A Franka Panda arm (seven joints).
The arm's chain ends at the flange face. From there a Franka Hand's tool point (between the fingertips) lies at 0.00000 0.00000 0.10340 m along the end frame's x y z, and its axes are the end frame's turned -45 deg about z.
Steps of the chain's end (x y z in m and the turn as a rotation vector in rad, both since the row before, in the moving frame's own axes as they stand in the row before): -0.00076, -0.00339, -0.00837, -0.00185, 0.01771, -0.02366; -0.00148, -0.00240, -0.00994, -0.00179, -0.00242, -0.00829; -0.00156, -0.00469, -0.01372, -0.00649, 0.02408, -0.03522; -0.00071, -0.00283, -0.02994, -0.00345, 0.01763, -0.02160; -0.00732, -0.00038, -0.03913, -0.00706, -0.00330, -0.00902
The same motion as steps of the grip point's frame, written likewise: 0.00304, -0.00152, -0.00839, -0.01383, 0.01121, -0.02366; 0.00034, -0.00279, -0.00994, 0.00045, -0.00298, -0.00829; 0.00354, -0.00221, -0.01375, -0.02162, 0.01244, -0.03522; 0.00255, -0.00097, -0.02996, -0.01491, 0.01003, -0.02160; -0.00566, -0.00517, -0.03913, -0.00266, -0.00733, -0.00902
